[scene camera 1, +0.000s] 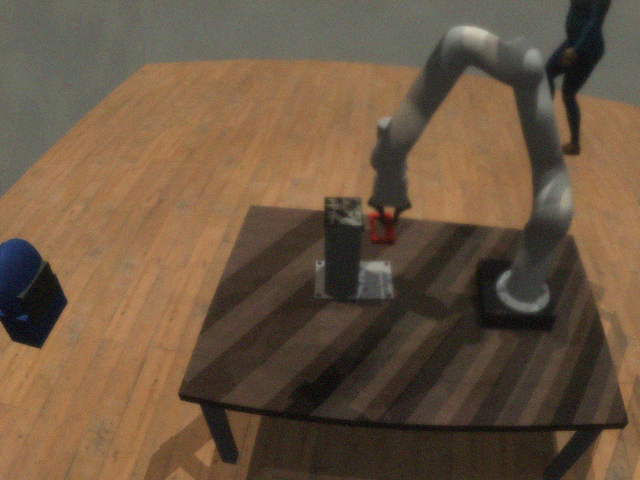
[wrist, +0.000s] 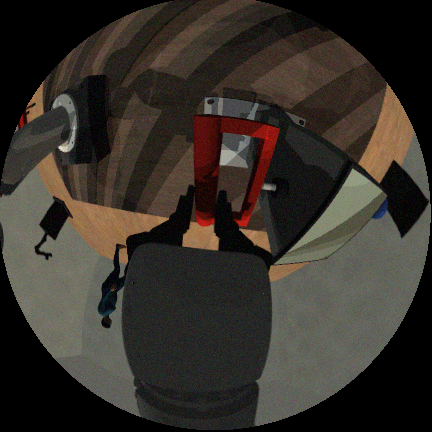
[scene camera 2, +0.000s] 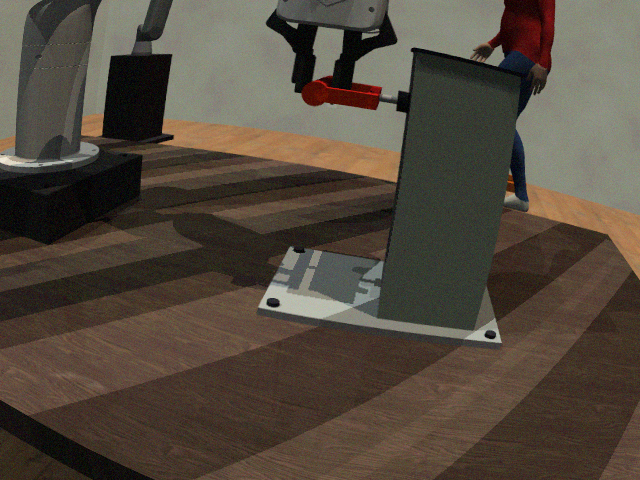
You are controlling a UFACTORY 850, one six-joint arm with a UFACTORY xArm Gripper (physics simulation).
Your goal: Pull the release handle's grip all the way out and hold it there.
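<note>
The release handle is a red rectangular frame with a thick round grip (scene camera 1: 391,233) (scene camera 2: 315,93) (wrist: 206,150) on the side toward the arm's base. A short metal rod (scene camera 2: 388,98) (wrist: 269,187) joins it to a black collar on the upper part of a grey-green post (scene camera 1: 342,263) (scene camera 2: 449,196). My gripper (scene camera 1: 389,220) (scene camera 2: 319,87) (wrist: 205,196) points down and is shut on the grip, near one end. One finger is outside the frame and the other is through its opening. The exact finger contact is partly hidden in scene camera 2.
The post stands on a pale base plate (scene camera 2: 320,304) (wrist: 235,105) with dark bolts, on a striped wooden table (scene camera 1: 279,356) (scene camera 2: 180,351). The arm's black base block (scene camera 1: 516,320) (scene camera 2: 56,206) is on the table. People stand beyond the table. A blue rounded object (scene camera 1: 20,263) is off to the left.
</note>
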